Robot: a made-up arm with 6 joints.
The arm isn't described. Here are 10 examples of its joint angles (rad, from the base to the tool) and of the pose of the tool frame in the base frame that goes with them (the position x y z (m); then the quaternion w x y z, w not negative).
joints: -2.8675 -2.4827 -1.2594 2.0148 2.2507 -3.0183
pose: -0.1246 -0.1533 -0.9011 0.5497 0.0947 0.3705 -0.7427
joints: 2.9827 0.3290 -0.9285 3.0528 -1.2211 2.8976
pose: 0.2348 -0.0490 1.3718 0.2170 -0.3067 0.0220 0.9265
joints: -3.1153 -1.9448 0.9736 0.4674 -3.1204 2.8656
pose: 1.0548 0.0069 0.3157 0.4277 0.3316 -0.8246 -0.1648
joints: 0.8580 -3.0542 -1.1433 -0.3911 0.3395 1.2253
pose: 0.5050 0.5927 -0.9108 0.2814 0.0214 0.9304 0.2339
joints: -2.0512 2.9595 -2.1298 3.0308 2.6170 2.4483
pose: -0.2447 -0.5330 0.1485 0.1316 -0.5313 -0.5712 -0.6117
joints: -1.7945 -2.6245 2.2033 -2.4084 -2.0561 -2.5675
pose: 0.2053 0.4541 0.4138 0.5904 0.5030 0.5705 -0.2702
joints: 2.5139 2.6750 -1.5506 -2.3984 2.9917 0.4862
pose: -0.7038 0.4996 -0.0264 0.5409 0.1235 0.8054 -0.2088
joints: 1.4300 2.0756 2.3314 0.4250 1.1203 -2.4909
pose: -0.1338 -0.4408 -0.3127 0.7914 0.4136 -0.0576 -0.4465
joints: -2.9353 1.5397 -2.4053 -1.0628 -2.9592 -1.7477
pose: 0.0619 -0.0308 0.5679 0.0193 -0.8181 -0.4278 0.3838
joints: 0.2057 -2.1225 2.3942 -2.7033 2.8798 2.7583
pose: -0.2574 -0.0458 0.5358 0.2562 0.4813 -0.8379 -0.0239
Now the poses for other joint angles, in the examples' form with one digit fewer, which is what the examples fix.
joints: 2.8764 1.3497 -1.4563 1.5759 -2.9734 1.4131
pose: -0.396 0.107 0.918 0.093 -0.993 0.055 0.034
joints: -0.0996 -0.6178 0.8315 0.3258 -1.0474 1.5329
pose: -0.201 0.006 1.415 0.594 -0.226 -0.343 0.691
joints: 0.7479 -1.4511 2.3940 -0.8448 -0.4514 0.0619
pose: 0.147 0.225 0.752 0.937 -0.322 0.120 0.060
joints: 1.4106 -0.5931 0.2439 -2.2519 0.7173 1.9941
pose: -0.060 -0.651 1.378 0.715 0.462 -0.057 0.521
